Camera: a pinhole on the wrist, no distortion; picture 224 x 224 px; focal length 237.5 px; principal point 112.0 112.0 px. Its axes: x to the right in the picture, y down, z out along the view. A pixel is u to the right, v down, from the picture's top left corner.
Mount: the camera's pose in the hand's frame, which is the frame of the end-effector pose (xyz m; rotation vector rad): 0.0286 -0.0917 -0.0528 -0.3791 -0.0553 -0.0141
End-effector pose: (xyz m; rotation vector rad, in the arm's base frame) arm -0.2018 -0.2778 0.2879 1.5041 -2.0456 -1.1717
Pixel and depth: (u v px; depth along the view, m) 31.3 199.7 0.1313
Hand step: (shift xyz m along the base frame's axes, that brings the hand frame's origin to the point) -0.0264 0.0397 -0.0234
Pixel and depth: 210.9 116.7 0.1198
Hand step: -0.0405 -0.0450 -0.0851
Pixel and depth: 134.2 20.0 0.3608
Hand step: -0.1903 0.0933 -0.2774
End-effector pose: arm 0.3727 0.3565 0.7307 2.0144 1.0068 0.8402
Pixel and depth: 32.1 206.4 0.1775
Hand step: 0.0616 -0.0753 -0.0196
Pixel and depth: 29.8 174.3 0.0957
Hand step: 0.0031 -0.0008 -0.0420
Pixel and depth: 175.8 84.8 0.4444
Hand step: 0.3738 -0.0252 -0.1542
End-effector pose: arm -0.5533 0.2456 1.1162 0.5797 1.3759 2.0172
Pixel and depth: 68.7 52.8 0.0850
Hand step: 0.0355 0.0486 -0.0625
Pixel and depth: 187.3 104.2 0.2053
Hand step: 0.0414 0.1590 0.0321
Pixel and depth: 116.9 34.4 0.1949
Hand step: 0.1044 0.1357 -0.0185
